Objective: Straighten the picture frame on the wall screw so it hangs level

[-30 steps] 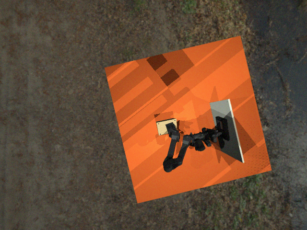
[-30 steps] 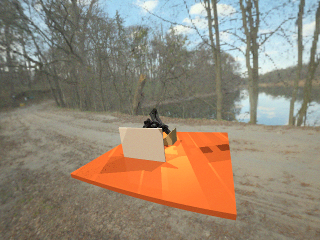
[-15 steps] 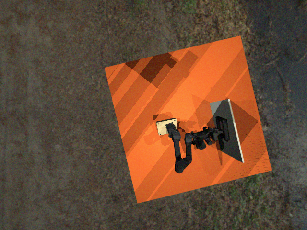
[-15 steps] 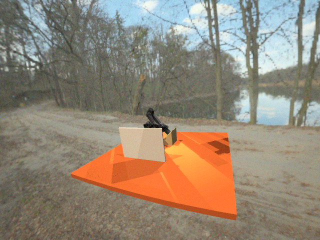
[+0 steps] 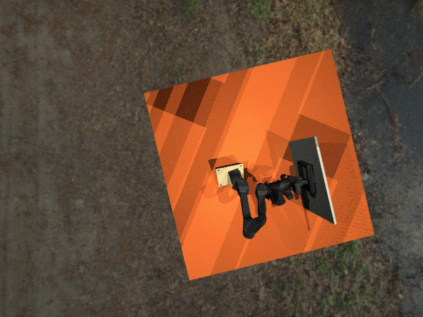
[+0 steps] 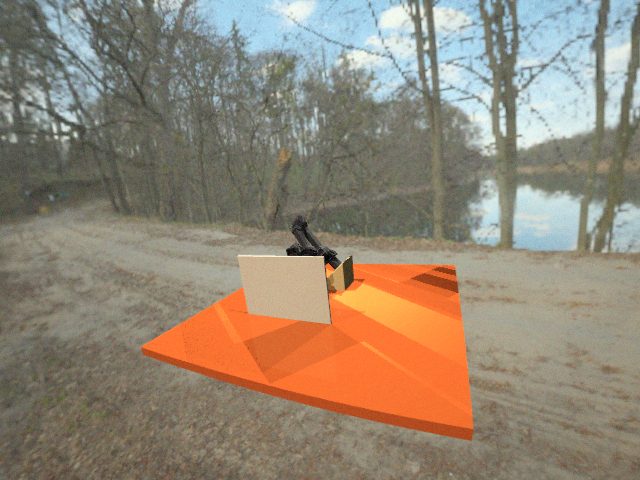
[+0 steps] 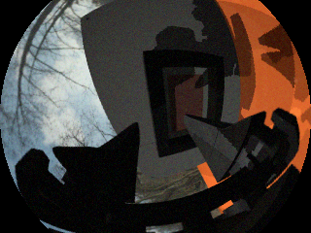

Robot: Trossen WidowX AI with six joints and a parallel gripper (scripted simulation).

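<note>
Now: the picture frame 40 mm ahead of my gripper tip and 50 mm below it. Round my gripper tip: wall panel 50 mm ahead, 10 mm to the right, 70 mm below.
</note>
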